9 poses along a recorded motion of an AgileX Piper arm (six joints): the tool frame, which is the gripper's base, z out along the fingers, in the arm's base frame.
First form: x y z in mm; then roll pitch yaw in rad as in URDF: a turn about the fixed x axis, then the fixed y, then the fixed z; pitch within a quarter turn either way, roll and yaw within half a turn.
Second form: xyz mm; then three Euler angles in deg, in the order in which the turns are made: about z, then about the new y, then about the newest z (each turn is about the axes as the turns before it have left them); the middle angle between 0 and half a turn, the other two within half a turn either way. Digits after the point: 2 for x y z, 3 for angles.
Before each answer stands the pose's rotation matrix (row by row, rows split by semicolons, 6 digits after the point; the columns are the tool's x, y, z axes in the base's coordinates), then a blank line. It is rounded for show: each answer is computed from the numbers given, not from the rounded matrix.
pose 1, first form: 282.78 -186.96 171.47 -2.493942 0.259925 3.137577
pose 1, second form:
-0.966401 0.158258 0.202540; 0.003881 0.796874 -0.604133; -0.257008 -0.583049 -0.770715

282.78 -186.96 171.47 -71.466 140.418 -66.212
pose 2, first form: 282.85 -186.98 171.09 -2.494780 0.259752 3.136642
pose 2, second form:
-0.966442 0.158733 0.201975; 0.004785 0.797233 -0.603653; -0.256841 -0.582429 -0.771238

282.85 -186.98 171.09 -71.500 140.465 -66.203
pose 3, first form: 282.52 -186.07 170.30 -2.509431 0.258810 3.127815
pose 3, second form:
-0.966603 0.162327 0.198312; 0.013318 0.804592 -0.593679; -0.255930 -0.571211 -0.779883

282.52 -186.07 170.30 -71.529 141.250 -65.865
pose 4, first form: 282.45 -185.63 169.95 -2.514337 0.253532 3.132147
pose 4, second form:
-0.967989 0.154856 0.197525; 0.009144 0.808215 -0.588817; -0.250825 -0.568163 -0.783759

282.45 -185.63 169.95 -71.455 141.606 -66.180
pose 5, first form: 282.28 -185.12 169.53 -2.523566 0.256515 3.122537
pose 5, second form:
-0.967104 0.162510 0.195702; 0.018431 0.812074 -0.583263; -0.253711 -0.560469 -0.788356

282.28 -185.12 169.53 -71.452 142.032 -65.645
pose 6, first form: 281.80 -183.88 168.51 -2.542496 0.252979 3.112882
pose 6, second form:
-0.967772 0.164786 0.190427; 0.027793 0.821453 -0.569598; -0.250289 -0.545948 -0.799560

281.80 -183.88 168.51 -71.514 143.088 -65.371
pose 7, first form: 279.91 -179.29 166.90 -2.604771 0.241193 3.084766
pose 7, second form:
-0.969486 0.170765 0.175885; 0.055152 0.851013 -0.522240; -0.238861 -0.496604 -0.834464

279.91 -179.29 166.90 -71.387 146.560 -64.313
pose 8, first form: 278.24 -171.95 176.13 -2.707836 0.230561 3.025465
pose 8, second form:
-0.966981 0.200534 0.157267; 0.112801 0.890153 -0.441478; -0.228524 -0.409161 -0.883382

278.24 -171.95 176.13 -70.393 152.053 -60.816
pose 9, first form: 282.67 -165.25 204.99 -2.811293 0.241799 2.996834
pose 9, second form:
-0.960754 0.213304 0.177352; 0.140057 0.924849 -0.353609; -0.239450 -0.314891 -0.918426

282.67 -165.25 204.99 -63.364 156.697 -52.750
